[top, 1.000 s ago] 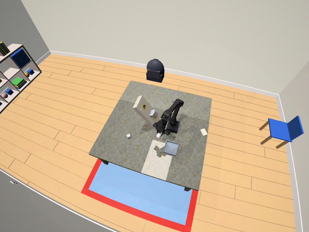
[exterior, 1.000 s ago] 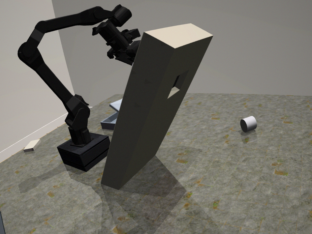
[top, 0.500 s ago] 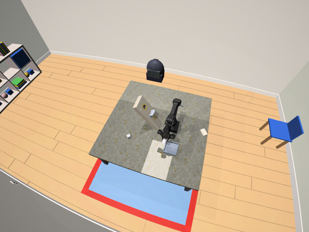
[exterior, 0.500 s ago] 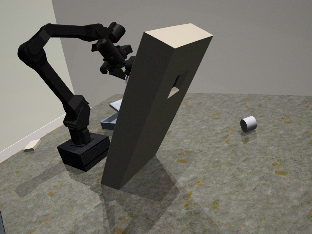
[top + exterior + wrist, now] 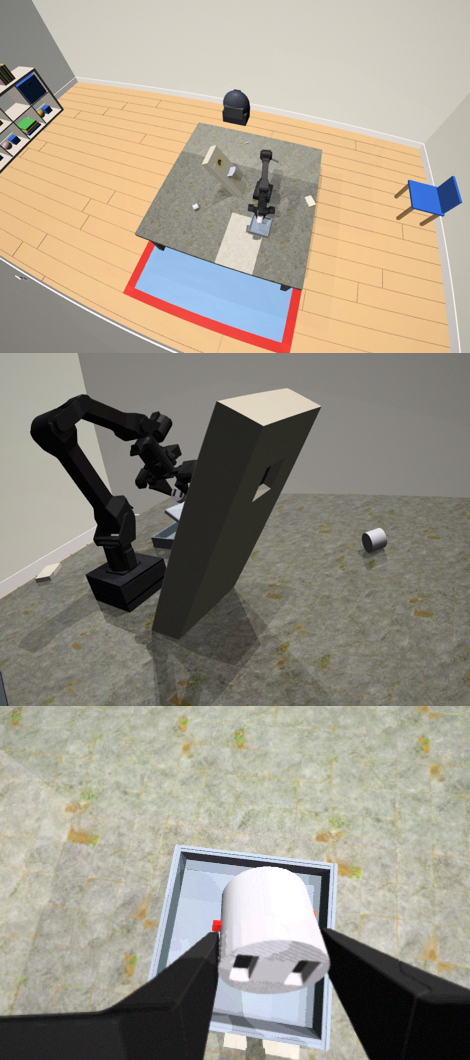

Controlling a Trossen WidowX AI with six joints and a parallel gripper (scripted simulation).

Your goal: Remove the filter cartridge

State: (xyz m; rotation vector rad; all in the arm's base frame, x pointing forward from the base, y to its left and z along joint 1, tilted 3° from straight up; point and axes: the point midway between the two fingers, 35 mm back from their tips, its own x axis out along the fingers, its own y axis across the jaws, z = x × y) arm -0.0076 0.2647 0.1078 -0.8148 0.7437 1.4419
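My gripper tip is now 120 mm above the grey tray and 10 mm past it. From my gripper tip the other things lie so: pale ledge: 320 mm to the right, 270 mm ahead, 50 mm above; filter cartridge: right at my gripper tip; pale flat block: 390 mm behind, 270 mm to the right, 120 mm below.
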